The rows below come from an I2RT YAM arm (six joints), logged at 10 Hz.
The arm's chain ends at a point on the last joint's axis. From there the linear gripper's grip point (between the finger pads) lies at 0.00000 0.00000 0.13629 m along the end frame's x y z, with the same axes.
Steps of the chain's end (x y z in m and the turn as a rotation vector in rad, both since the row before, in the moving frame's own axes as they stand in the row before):
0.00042 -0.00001 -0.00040 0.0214 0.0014 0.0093
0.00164 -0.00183 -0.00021 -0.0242 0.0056 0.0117
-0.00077 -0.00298 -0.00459 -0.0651 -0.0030 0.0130
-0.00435 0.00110 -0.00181 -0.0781 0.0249 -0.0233
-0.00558 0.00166 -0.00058 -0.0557 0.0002 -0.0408
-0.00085 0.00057 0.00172 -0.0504 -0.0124 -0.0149
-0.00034 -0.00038 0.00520 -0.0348 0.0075 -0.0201
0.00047 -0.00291 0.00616 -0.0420 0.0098 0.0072
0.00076 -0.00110 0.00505 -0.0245 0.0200 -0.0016
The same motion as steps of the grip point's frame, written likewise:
0.00062 -0.00293 -0.00043 0.0214 0.0014 0.0093
0.00238 0.00147 -0.00025 -0.0242 0.0056 0.0117
-0.00124 0.00588 -0.00488 -0.0651 -0.0030 0.0130
-0.00084 0.01169 -0.00227 -0.0781 0.0249 -0.0233
-0.00540 0.00924 -0.00079 -0.0557 0.0002 -0.0408
-0.00249 0.00745 0.00154 -0.0504 -0.0124 -0.0149
0.00073 0.00435 0.00511 -0.0348 0.0075 -0.0201
0.00178 0.00282 0.00603 -0.0420 0.0098 0.0072
0.00349 0.00224 0.00498 -0.0245 0.0200 -0.0016

